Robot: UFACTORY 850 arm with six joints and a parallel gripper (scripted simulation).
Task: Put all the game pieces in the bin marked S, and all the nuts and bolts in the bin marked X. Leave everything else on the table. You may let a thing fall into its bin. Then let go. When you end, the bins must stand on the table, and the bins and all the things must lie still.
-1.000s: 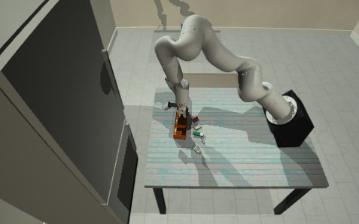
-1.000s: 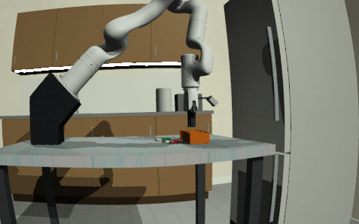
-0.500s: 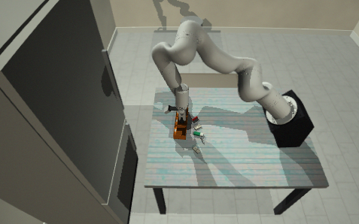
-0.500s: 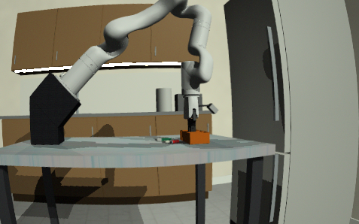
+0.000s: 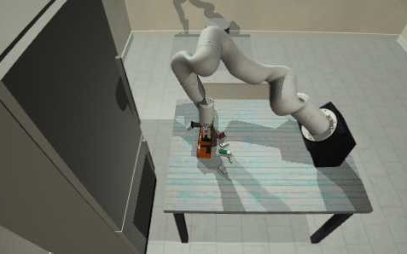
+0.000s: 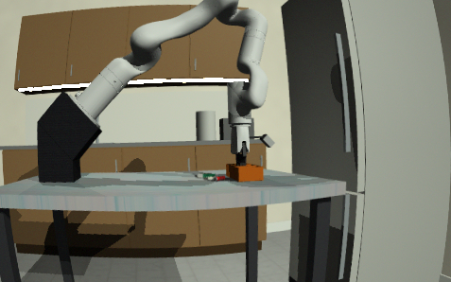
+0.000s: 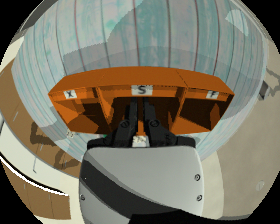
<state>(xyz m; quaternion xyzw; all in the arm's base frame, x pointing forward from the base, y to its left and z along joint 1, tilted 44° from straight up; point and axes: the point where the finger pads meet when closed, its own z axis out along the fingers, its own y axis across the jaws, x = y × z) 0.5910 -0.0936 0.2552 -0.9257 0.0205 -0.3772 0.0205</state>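
Now: the orange bin 10 mm ahead of my hand and 10 mm below it. From my hand the other things lie so: bolt: 140 mm behind, 130 mm to the left, 30 mm below; red piece: 90 mm behind, 50 mm to the right, 30 mm below; green piece: 120 mm behind, 90 mm to the left, 30 mm below.
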